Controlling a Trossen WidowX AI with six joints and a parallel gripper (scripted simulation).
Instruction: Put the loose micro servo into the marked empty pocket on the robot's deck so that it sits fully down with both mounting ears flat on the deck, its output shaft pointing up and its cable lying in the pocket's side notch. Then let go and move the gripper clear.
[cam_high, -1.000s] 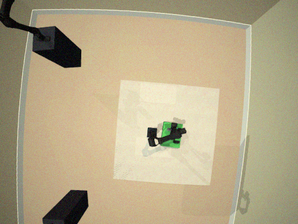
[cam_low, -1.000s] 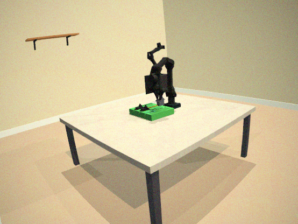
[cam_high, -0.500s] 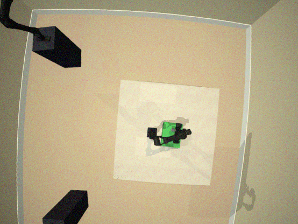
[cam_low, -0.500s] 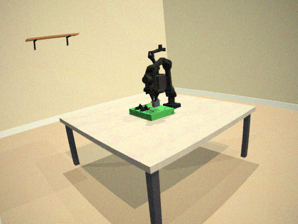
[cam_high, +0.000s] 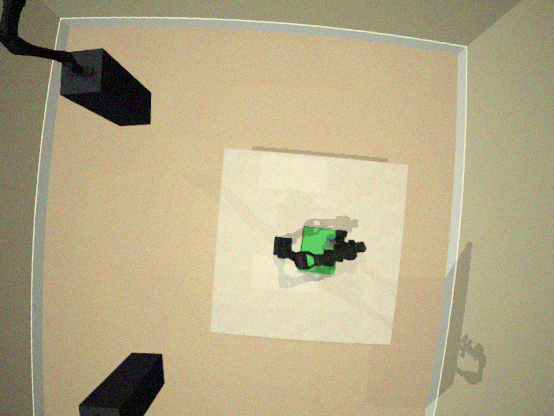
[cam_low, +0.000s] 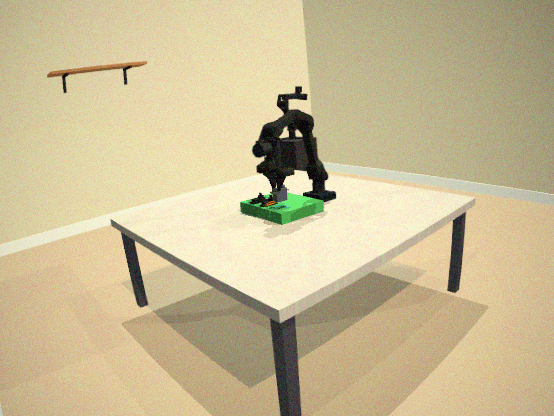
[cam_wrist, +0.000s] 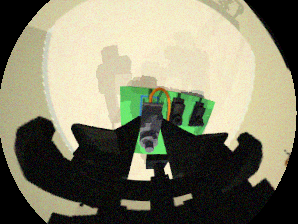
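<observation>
My gripper tip is 130 mm past the green deck, 100 mm above it and 60 mm to the left of it.
</observation>
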